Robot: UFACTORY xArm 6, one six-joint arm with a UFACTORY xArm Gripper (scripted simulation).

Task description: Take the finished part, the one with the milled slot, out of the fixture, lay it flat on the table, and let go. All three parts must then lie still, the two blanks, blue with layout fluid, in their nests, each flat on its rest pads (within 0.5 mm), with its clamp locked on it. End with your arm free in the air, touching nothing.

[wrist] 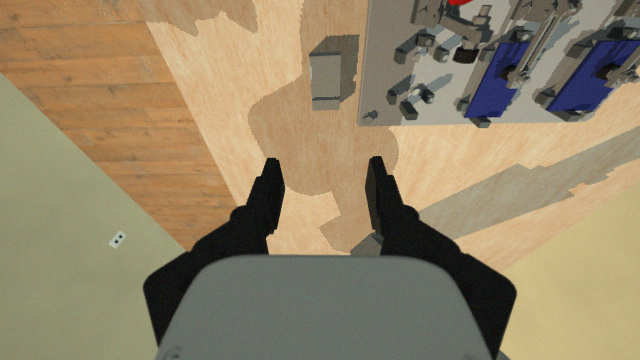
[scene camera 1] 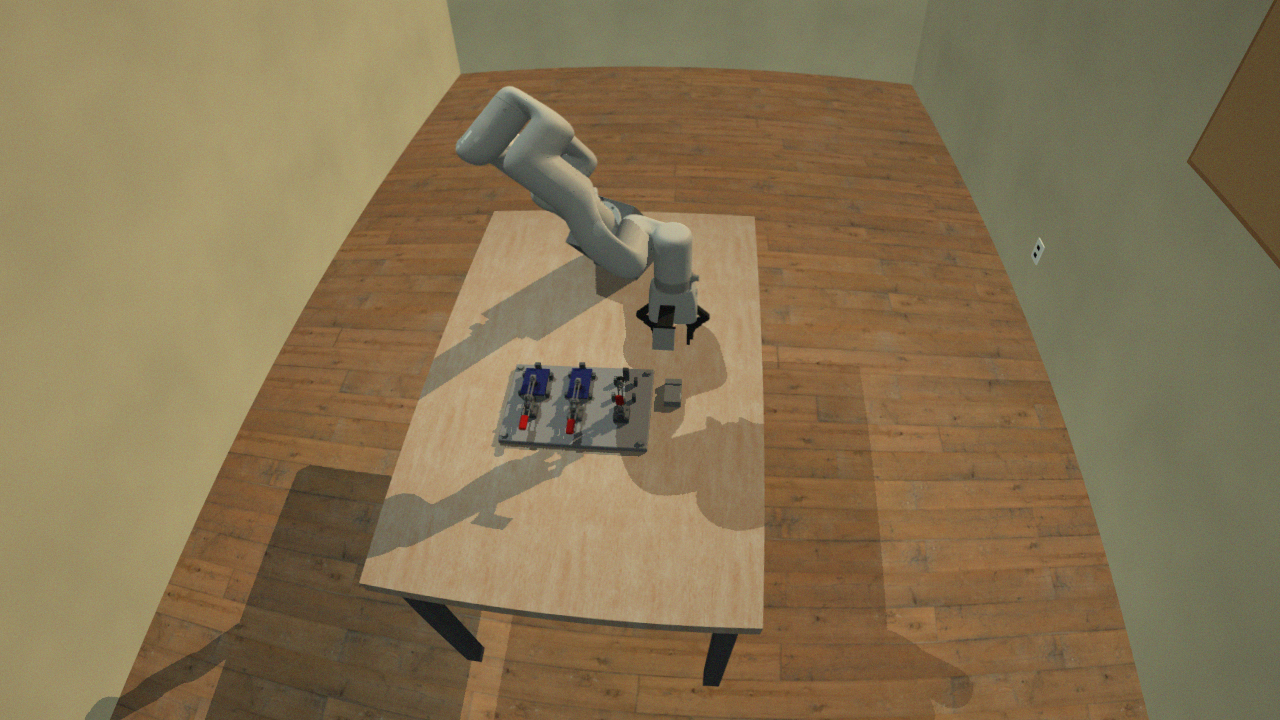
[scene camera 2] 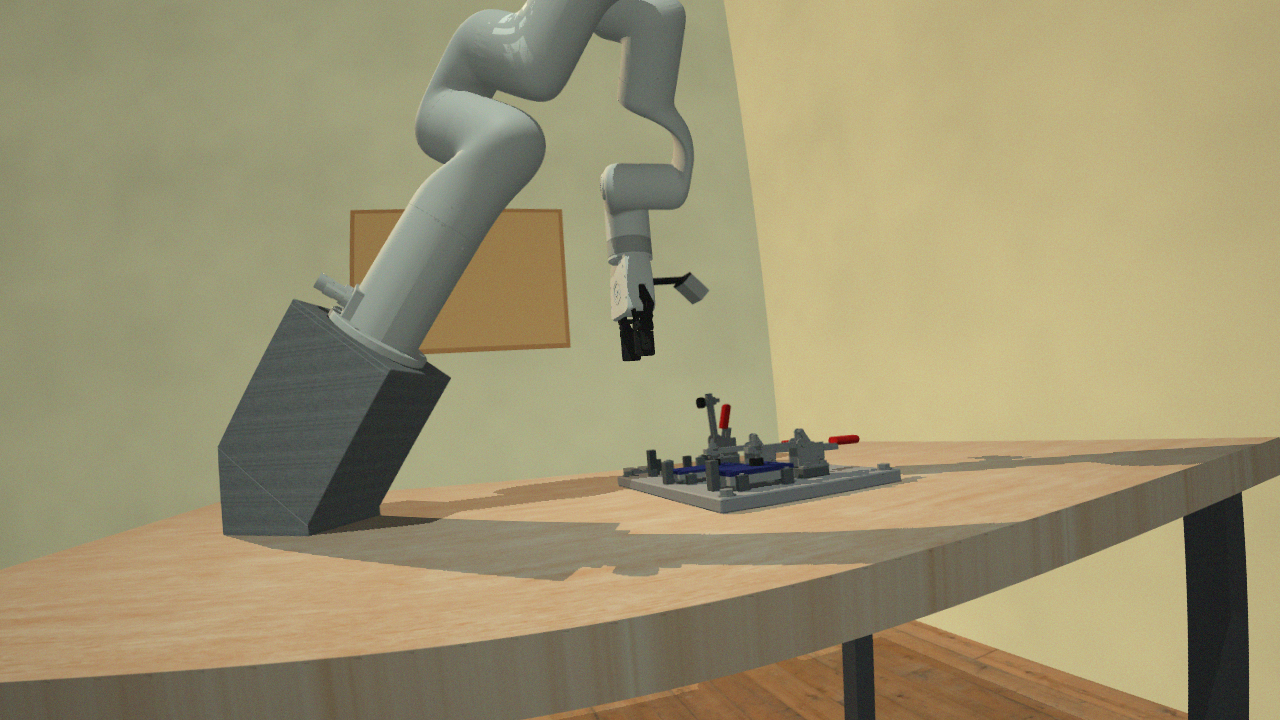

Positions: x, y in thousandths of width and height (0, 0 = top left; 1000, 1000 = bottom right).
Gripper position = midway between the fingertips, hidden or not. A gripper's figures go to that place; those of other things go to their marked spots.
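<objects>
The gripper (wrist: 507, 479), 14 cm from the lens. Grey finished part (wrist: 509, 188), 29 cm from the lens. Fixture plate (wrist: 704, 229), 35 cm from the lens. Grey finished part and fixture plate, marked spots 17 cm apart.
</objects>
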